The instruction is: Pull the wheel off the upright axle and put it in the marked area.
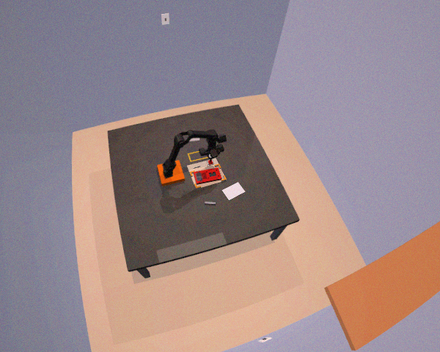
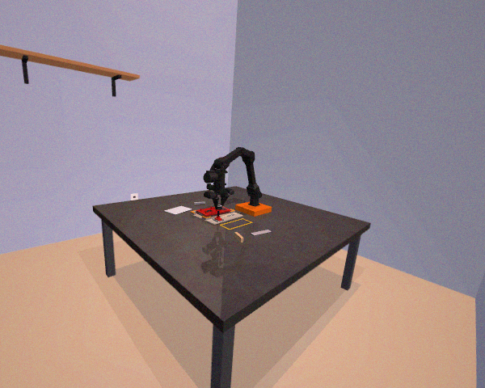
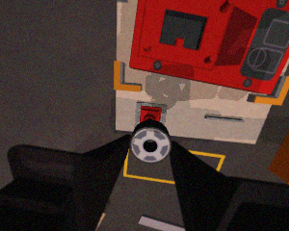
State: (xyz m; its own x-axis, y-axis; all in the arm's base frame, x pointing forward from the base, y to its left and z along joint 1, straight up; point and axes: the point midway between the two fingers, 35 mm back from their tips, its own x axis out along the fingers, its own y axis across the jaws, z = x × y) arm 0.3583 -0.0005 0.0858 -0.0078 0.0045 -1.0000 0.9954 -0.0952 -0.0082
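My gripper tip is 5 cm above the upright axle. From my gripper tip the other things lie so: grey wheel: right at my gripper tip; grey strip: 4 cm behind, 28 cm to the left, 8 cm below; white sheet: 6 cm ahead, 31 cm to the right, 8 cm below.
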